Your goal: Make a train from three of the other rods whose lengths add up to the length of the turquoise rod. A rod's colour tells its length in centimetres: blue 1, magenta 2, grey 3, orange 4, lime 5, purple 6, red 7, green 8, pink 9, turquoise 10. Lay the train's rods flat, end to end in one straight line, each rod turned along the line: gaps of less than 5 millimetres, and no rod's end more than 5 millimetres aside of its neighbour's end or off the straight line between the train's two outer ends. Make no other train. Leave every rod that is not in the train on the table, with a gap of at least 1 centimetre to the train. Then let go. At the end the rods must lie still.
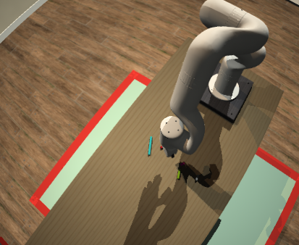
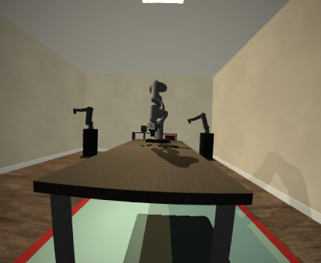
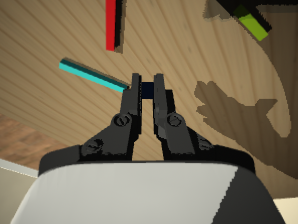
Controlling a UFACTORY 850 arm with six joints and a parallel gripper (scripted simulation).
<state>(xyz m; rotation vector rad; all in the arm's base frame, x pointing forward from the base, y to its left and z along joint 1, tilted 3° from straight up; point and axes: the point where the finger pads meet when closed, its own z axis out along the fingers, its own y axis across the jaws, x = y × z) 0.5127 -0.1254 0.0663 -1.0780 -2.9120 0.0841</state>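
The magenta rod lies 1 cm ahead of my hand, 9 cm to the left of it and 12 cm below it. The rest, counted from my hand: turquoise rod: 10 cm to the right, 12 cm below; then blue rod: 2 cm below; then red rod: 4 cm behind, 2 cm to the right, 12 cm below.
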